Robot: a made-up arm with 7 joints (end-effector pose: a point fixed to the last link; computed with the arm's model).
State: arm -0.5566 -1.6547 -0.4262 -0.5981 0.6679 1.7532 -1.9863
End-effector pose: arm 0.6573 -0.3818 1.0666 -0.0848 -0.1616 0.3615 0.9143
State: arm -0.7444 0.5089 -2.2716 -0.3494 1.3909 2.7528 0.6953
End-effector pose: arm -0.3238 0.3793 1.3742 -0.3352 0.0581 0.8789 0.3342
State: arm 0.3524 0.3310 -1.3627 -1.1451 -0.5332 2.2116 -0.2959
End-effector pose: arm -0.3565 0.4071 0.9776 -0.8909 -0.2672 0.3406 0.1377
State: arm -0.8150 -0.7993 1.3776 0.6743 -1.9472 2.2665 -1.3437
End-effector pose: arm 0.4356 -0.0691 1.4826 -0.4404 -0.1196 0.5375 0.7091
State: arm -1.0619 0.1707 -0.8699 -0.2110 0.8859 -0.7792 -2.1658
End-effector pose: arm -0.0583 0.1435 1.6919 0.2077 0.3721 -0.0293 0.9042
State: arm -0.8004 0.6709 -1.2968 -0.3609 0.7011 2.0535 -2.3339
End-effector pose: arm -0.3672 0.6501 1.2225 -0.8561 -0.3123 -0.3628 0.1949
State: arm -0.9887 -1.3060 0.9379 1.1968 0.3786 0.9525 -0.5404
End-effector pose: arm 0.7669 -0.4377 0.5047 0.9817 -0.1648 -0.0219 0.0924
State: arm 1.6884 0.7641 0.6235 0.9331 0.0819 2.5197 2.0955
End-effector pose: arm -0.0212 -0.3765 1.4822 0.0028 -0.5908 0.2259 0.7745
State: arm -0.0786 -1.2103 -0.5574 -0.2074 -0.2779 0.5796 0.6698
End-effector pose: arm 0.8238 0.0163 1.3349 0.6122 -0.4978 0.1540 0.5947
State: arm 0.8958 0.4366 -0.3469 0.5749 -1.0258 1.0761 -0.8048
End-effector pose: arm -0.2296 -0.1919 1.7653 0.1287 -0.4475 0.5240 0.7131
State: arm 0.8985 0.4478 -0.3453 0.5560 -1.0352 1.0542 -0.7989
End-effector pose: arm -0.2451 -0.2078 1.7611 0.1371 -0.4570 0.5161 0.7114
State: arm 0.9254 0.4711 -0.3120 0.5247 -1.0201 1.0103 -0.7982
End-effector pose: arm -0.2695 -0.2486 1.7499 0.1661 -0.4685 0.5294 0.6875
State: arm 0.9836 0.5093 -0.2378 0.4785 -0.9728 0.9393 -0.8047
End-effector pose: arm -0.2950 -0.3239 1.7266 0.2197 -0.4762 0.5705 0.6320
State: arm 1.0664 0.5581 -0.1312 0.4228 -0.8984 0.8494 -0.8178
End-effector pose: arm -0.3017 -0.4265 1.6897 0.2862 -0.4697 0.6324 0.5456
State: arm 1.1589 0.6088 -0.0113 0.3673 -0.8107 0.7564 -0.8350
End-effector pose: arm -0.2769 -0.5318 1.6457 0.3456 -0.4441 0.6998 0.4399
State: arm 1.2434 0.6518 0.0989 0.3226 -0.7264 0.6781 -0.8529
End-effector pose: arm -0.2302 -0.6132 1.6067 0.3832 -0.4075 0.7576 0.3364
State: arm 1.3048 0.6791 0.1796 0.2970 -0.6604 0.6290 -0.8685
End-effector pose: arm -0.1854 -0.6581 1.5831 0.3977 -0.3740 0.7972 0.2578
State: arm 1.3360 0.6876 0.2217 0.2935 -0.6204 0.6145 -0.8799
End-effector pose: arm -0.1599 -0.6691 1.5785 0.3976 -0.3531 0.8187 0.2167
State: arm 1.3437 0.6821 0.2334 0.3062 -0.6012 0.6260 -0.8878
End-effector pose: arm -0.1527 -0.6585 1.5873 0.3912 -0.3438 0.8285 0.2058
